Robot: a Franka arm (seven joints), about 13 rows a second.
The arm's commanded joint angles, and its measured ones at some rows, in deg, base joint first. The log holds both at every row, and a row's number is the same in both.
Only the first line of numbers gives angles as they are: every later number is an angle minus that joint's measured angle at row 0.
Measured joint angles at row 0:
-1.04, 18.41, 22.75, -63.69, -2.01, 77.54, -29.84
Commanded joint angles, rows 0 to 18:
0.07, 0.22, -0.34, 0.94, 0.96, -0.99, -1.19
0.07, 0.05, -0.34, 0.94, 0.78, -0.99, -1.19
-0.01, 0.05, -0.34, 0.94, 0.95, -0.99, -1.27
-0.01, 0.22, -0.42, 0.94, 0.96, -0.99, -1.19
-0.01, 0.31, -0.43, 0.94, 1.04, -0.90, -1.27
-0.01, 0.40, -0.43, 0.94, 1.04, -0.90, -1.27
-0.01, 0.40, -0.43, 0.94, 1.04, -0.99, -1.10
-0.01, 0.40, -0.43, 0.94, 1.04, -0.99, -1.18
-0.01, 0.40, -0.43, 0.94, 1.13, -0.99, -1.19
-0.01, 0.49, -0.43, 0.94, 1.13, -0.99, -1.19
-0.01, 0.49, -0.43, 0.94, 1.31, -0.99, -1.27
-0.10, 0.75, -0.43, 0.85, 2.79, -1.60, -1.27
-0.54, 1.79, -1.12, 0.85, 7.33, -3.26, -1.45
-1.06, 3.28, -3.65, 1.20, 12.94, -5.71, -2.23
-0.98, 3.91, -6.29, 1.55, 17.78, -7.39, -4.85
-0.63, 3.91, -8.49, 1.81, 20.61, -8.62, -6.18
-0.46, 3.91, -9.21, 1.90, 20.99, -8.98, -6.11
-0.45, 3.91, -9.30, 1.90, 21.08, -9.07, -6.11
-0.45, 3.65, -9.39, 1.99, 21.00, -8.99, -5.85
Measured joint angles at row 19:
-1.14, 3.48, -8.93, 0.02, 19.53, -7.59, -5.40
